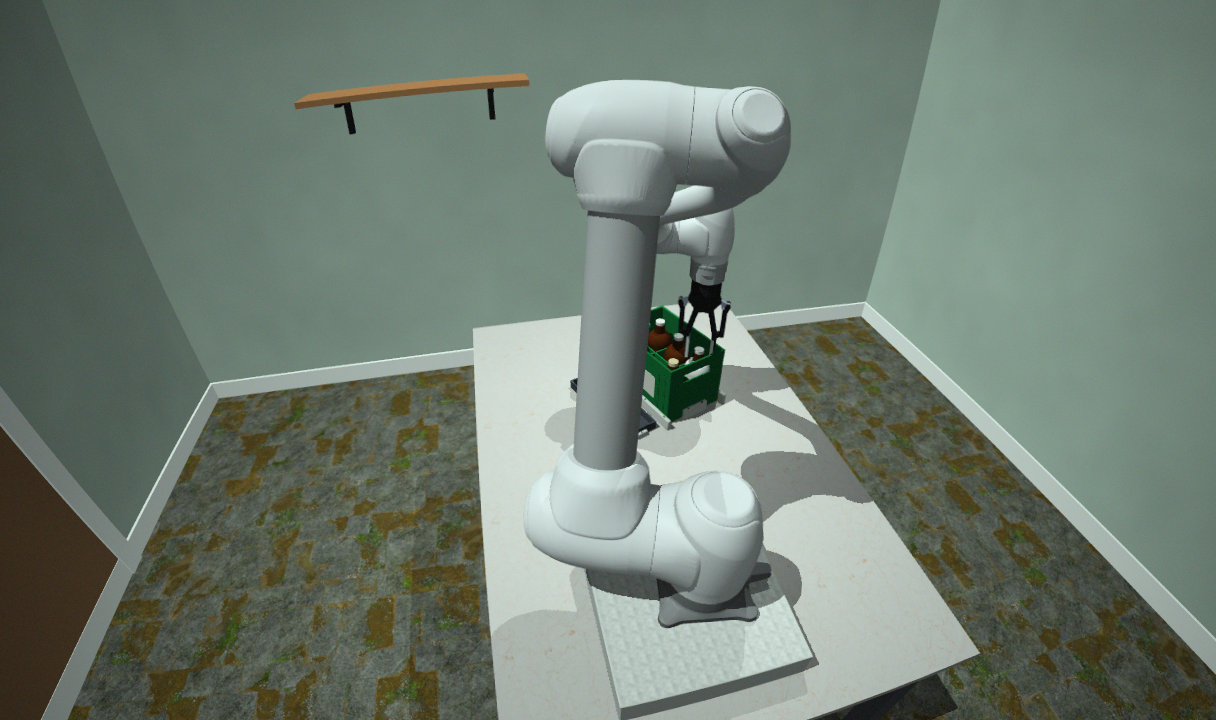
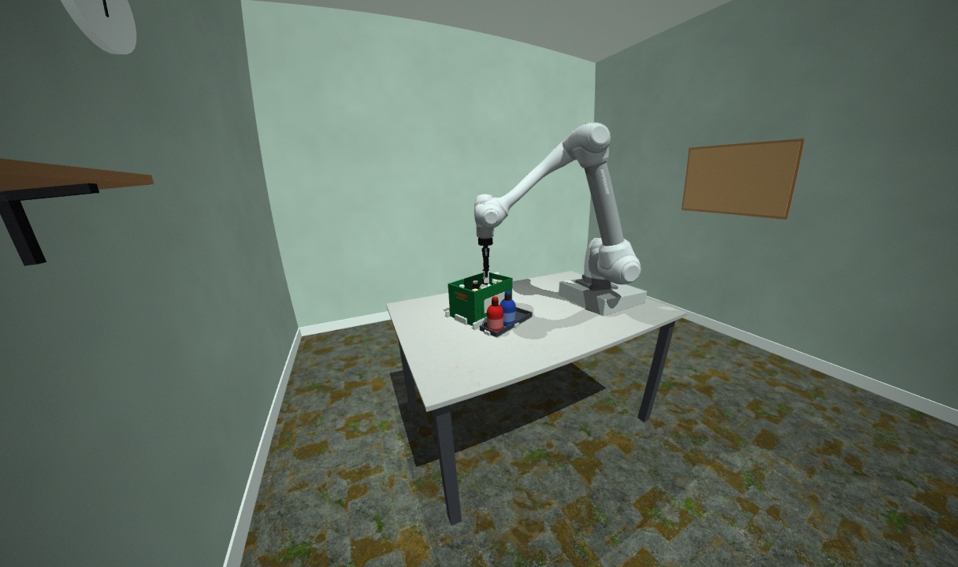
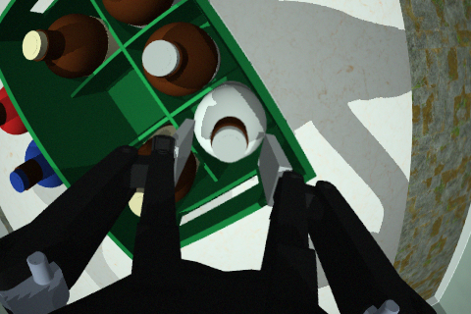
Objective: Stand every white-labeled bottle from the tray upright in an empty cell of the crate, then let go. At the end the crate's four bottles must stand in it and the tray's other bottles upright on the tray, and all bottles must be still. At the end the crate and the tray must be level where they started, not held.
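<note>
Now: the white-labeled bottle 9 cm below my hand. Also, from my hand: blue bottle (3 cm behind, 24 cm to the left, 9 cm below); dark tray (3 cm behind, 24 cm to the left, 16 cm below); green crate (5 cm ahead, 8 cm to the left, 9 cm below).
</note>
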